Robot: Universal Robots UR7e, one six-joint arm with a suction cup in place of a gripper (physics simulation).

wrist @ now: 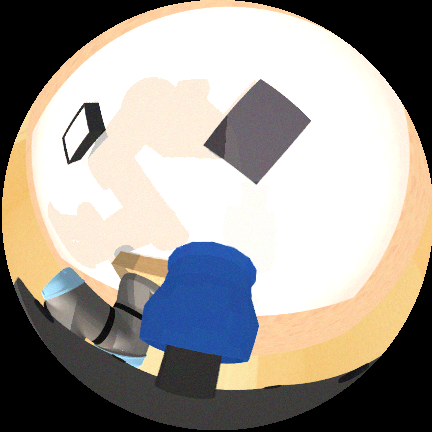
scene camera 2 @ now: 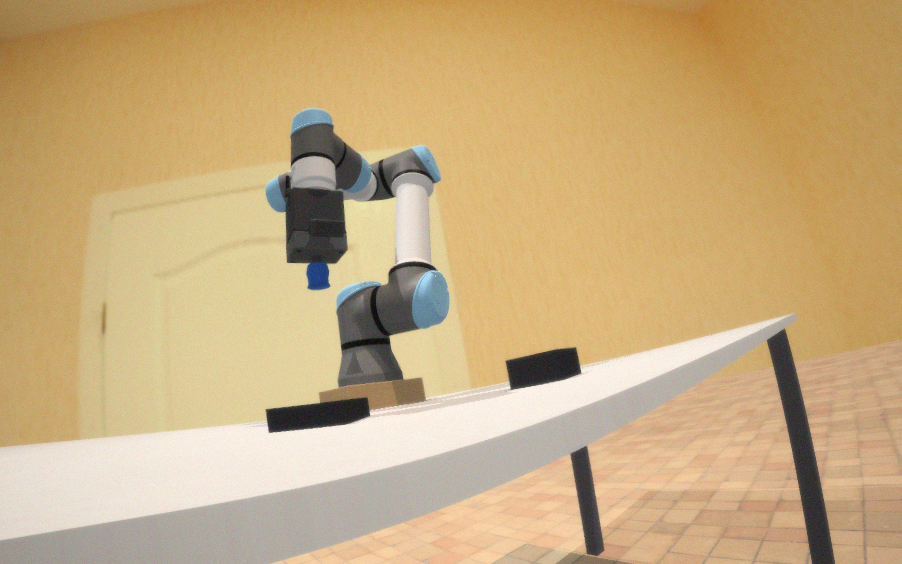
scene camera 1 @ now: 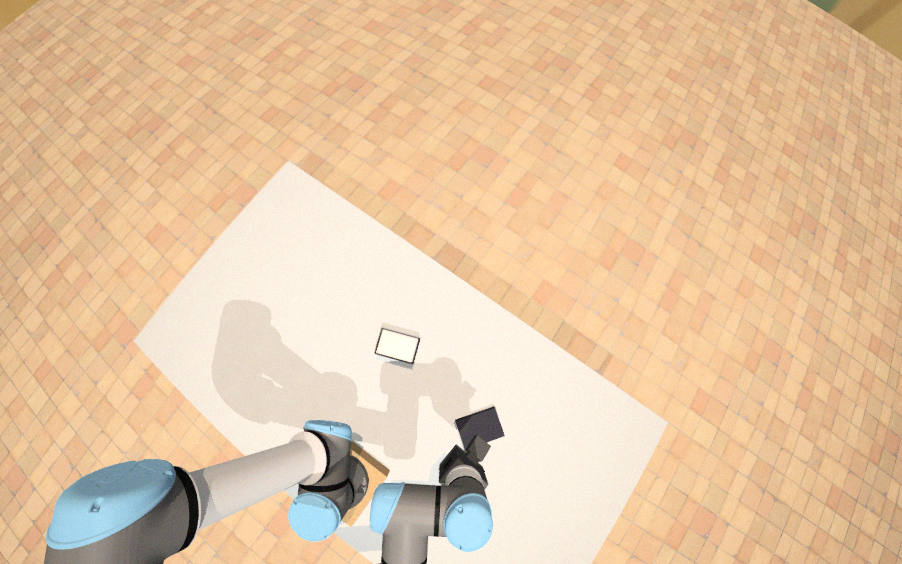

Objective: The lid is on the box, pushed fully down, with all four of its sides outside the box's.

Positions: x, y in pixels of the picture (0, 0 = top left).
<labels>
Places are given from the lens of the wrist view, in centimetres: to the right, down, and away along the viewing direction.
suction cup (wrist: 204, 303): 0, 2, 3
lid (wrist: 258, 129): 5, -11, 17
The marked spots on the lid and the suction cup are 20 cm apart.
</labels>
